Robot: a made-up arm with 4 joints.
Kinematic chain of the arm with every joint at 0, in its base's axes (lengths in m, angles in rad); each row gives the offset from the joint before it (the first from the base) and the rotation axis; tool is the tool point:
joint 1: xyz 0 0 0.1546 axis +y
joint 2: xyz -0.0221 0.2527 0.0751 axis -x
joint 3: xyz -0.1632 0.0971 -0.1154 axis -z
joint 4: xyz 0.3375 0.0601 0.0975 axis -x
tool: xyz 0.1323 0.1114 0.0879
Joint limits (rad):
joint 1: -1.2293..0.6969
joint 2: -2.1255..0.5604
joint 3: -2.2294..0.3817
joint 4: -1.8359..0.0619
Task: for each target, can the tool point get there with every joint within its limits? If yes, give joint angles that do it. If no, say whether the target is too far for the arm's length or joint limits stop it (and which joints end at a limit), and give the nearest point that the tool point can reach.
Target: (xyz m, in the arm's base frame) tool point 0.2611 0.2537 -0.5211
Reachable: no: joint limits stop it (at a limit: joint 1, joint 2, joint 3) | nearest point 0.1457 0.2248 -0.0473 | short by 0.489 m
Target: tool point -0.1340 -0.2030 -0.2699
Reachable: no: joint limits stop it (at a limit: joint 1, joint 2, joint 3) | nearest point -0.5240 -0.0667 -0.2383 | short by 0.414 m
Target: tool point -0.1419 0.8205 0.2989
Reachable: yes | joints -0.2267 0.0463 -1.2984 -0.9829
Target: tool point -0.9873 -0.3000 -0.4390
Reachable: no: too far | nearest point -0.5877 -0.0448 -0.1974 | short by 0.532 m
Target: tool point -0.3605 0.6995 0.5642
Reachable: yes | joints 0.1951 -0.2789 -2.0022 -0.9282
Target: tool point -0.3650 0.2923 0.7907
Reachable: yes | joints 0.0115 -1.3142 -1.6848 -0.3517
